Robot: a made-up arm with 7 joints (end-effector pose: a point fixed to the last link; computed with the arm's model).
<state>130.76 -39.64 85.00 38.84 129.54 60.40 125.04</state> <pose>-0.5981 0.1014 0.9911 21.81 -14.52 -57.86</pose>
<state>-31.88 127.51 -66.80 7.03 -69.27 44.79 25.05</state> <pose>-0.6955 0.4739 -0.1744 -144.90 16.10 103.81</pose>
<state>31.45 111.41 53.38 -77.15 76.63 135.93 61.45</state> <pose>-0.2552 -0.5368 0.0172 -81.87 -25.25 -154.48</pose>
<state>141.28 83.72 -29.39 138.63 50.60 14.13 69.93</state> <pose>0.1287 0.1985 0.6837 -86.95 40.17 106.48</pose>
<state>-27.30 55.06 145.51 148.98 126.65 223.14 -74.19</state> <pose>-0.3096 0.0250 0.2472 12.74 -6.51 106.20</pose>
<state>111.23 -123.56 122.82 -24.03 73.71 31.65 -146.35</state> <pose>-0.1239 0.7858 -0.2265 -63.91 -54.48 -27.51</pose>
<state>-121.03 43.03 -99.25 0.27 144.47 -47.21 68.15</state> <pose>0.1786 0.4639 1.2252 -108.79 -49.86 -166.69</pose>
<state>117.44 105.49 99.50 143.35 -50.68 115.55 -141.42</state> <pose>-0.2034 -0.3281 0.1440 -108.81 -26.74 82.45</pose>
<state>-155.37 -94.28 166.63 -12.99 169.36 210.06 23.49</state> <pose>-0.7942 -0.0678 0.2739 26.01 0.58 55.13</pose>
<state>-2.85 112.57 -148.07 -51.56 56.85 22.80 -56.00</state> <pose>-0.8821 0.1848 0.3361 -60.84 -75.11 100.54</pose>
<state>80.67 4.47 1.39 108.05 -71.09 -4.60 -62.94</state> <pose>0.1156 0.5459 0.8178 147.38 69.61 128.47</pose>
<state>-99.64 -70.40 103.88 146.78 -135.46 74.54 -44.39</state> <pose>0.1908 0.0048 0.6809 105.99 24.21 129.72</pose>
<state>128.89 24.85 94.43 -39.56 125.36 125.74 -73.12</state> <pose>0.3781 -0.1938 1.1013 10.04 9.54 109.36</pose>
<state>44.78 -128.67 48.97 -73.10 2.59 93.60 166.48</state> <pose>0.6488 0.0712 0.2912 51.33 55.56 49.48</pose>
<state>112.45 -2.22 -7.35 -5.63 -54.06 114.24 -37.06</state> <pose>-0.0148 -0.1580 1.2115 -18.82 19.15 -169.77</pose>
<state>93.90 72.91 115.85 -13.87 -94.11 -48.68 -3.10</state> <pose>0.3115 -0.8147 0.7443 47.60 -64.25 -111.41</pose>
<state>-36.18 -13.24 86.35 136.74 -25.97 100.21 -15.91</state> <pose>0.2808 0.2877 0.6388 152.86 -48.89 99.84</pose>
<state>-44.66 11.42 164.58 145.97 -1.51 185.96 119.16</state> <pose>-0.1595 0.2002 0.5447 -58.72 21.77 46.29</pose>
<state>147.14 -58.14 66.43 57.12 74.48 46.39 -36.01</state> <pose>-0.8074 0.0521 0.5485 -66.02 -7.92 141.74</pose>
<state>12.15 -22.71 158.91 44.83 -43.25 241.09 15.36</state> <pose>0.0556 0.1120 1.1321 148.87 44.56 99.83</pose>
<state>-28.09 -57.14 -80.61 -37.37 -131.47 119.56 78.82</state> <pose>0.7410 -0.1645 0.6113 67.55 56.07 62.42</pose>
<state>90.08 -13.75 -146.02 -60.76 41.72 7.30 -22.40</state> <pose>-0.1810 0.5257 1.0345 49.37 4.14 111.82</pose>
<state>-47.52 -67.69 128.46 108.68 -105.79 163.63 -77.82</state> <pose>0.2989 -0.1281 0.8760 -8.27 49.23 155.97</pose>
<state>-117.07 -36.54 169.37 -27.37 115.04 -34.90 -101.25</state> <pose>-0.5591 -0.4611 1.0448 175.72 61.14 -64.53</pose>
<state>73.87 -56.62 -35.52 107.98 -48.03 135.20 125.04</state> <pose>0.4098 0.5483 0.3267 -133.98 -10.66 -9.54</pose>
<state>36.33 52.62 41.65 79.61 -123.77 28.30 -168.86</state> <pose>-0.5286 0.1544 0.9986 -3.53 16.87 -62.50</pose>
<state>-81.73 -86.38 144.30 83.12 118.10 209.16 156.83</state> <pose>0.0689 -0.4154 0.7844 -173.38 -33.30 44.46</pose>
